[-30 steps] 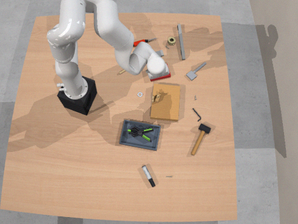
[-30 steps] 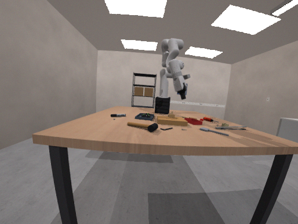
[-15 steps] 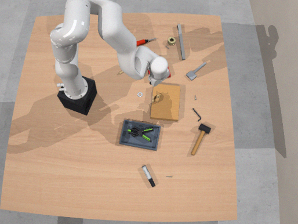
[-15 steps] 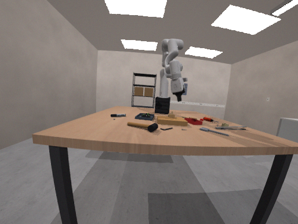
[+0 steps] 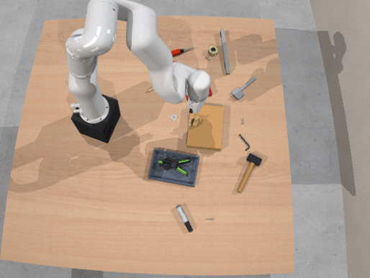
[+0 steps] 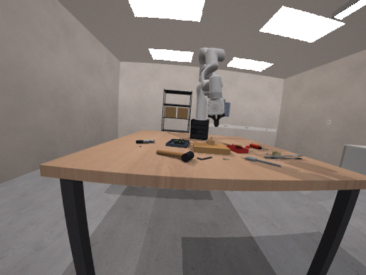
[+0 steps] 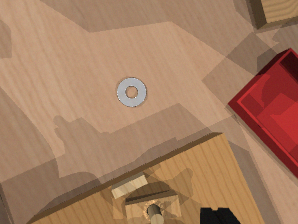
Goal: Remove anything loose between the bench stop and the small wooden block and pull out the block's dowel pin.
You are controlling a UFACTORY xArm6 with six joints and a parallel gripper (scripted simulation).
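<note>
The dowel pin is 110 mm below my hand and 20 mm to the right of it. Also, from my hand: small wooden block 120 mm below, 20 mm to the right; then red tray 160 mm below, 150 mm to the left, 30 mm ahead; then dark grey tray 210 mm to the right, 160 mm below, 120 mm behind.
</note>
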